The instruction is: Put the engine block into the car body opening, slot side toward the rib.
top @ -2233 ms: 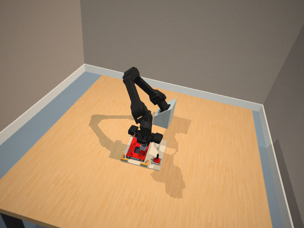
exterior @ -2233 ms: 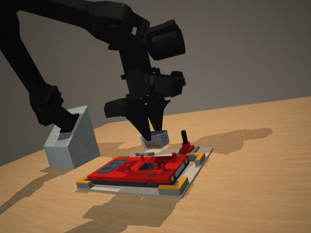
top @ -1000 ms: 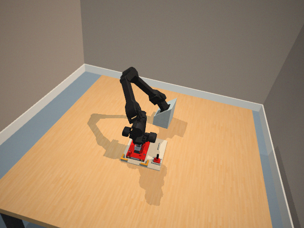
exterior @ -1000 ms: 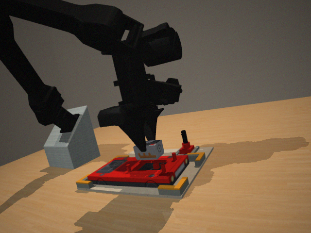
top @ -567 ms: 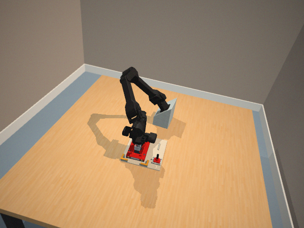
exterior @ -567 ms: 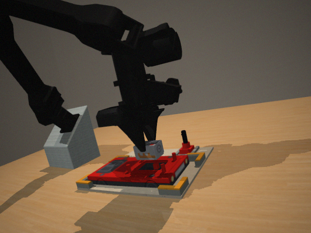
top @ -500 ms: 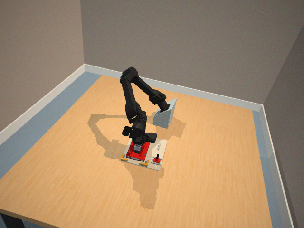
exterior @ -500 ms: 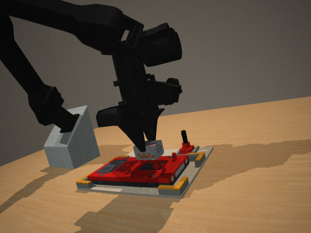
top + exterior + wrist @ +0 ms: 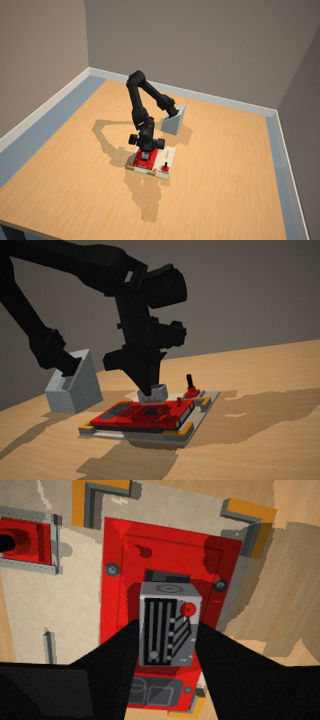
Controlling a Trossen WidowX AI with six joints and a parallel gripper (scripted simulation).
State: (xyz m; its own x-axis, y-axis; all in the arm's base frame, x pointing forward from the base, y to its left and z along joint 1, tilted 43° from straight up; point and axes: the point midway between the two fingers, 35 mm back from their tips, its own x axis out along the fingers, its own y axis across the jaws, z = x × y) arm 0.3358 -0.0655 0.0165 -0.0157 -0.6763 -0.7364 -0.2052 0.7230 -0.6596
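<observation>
Right now the grey engine block is 1 cm below my gripper tip. Round my gripper tip: pale base plate: 5 cm below, 3 cm behind, 2 cm to the left.
</observation>
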